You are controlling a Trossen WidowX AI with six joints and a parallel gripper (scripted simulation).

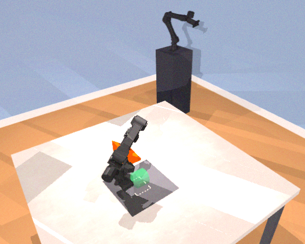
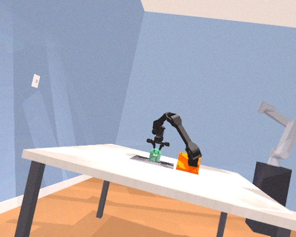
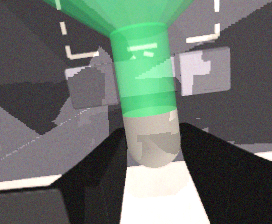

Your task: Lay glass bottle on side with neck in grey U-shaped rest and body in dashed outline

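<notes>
My gripper tip is 5 cm to the right of the green glass bottle. Round my gripper tip: dark grey mat 11 cm to the left, 6 cm below.
</notes>
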